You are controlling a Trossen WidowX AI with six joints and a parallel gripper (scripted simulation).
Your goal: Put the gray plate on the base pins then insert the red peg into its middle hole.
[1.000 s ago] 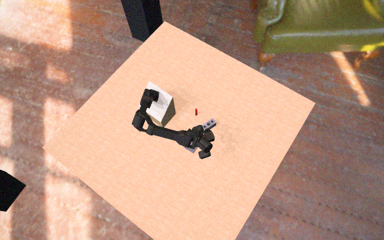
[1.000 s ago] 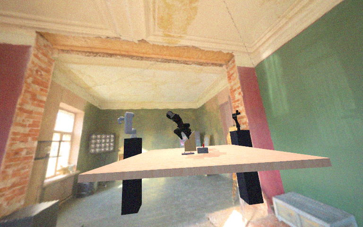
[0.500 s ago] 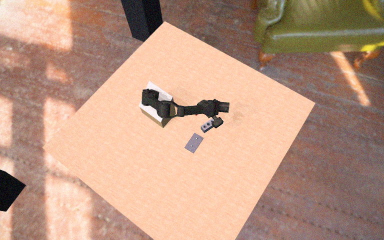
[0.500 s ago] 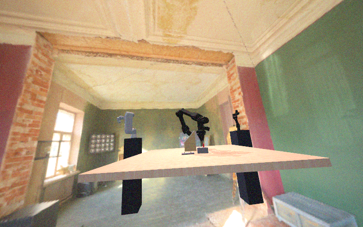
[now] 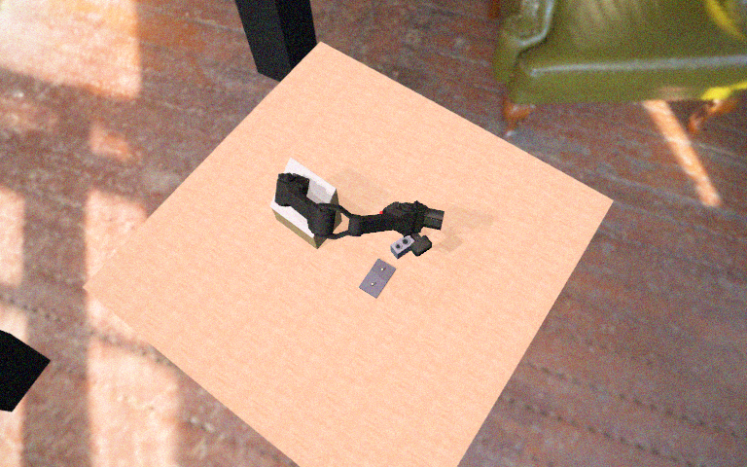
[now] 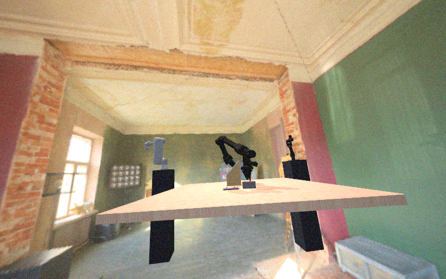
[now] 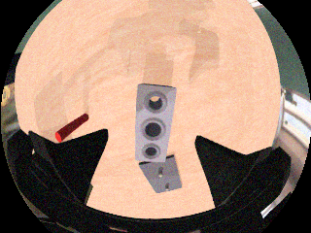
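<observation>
The gray plate is 3 cm below my gripper tip. From my gripper tip the other things lie so: red peg: 11 cm behind, 4 cm to the left, 3 cm below; then thin flat base: 3 cm behind, 14 cm to the right, 6 cm below.
</observation>
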